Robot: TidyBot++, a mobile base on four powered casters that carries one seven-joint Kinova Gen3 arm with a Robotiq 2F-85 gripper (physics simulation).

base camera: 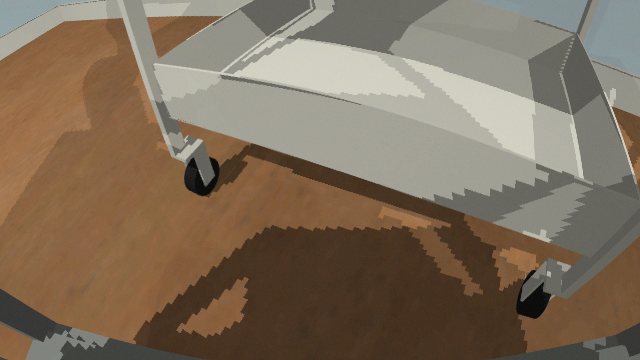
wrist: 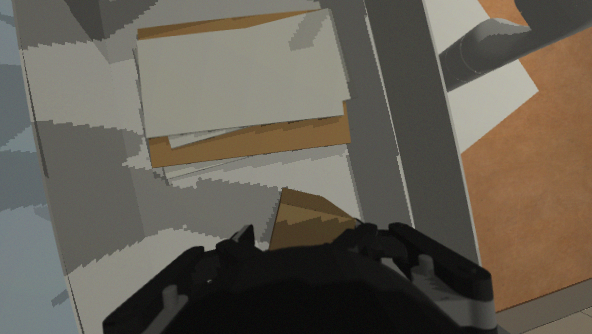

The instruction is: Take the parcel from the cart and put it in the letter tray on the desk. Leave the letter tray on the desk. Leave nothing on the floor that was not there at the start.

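Frame: origin at the arm's base, x back, y up, z left, level; centimetres.
Seen in the pictures: gripper, fingertip midpoint: [wrist: 297,229].
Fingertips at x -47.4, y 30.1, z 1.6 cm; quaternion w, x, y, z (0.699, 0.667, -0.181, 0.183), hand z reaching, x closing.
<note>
Offsets run from my fingertips to a thing's top centre.
The parcel @[dx +0.4, dy +5.7, dz -0.1 cm] [wrist: 307,215], a small brown box, lies in the cart's light grey tray in the wrist view. Its lower part is hidden by the gripper. My gripper [wrist: 297,229] is open, with its fingertips to the left and right of the parcel; the right fingertip appears close to the parcel's right corner. How far the fingers stand above the tray is hard to tell. The cart [base camera: 300,120] [wrist: 430,125] shows its lower tray, a post and two black casters in the base view. The letter tray and the desk do not show in either view.
A stack of white and brown envelopes @[dx +4.5, dy -1.9, dz -16.7 cm] [wrist: 240,80] lies in the same tray, beyond the parcel. The tray's raised walls stand at the left and right. A grey cylindrical part [wrist: 465,60] lies across the right wall, over a white surface [wrist: 490,110].
</note>
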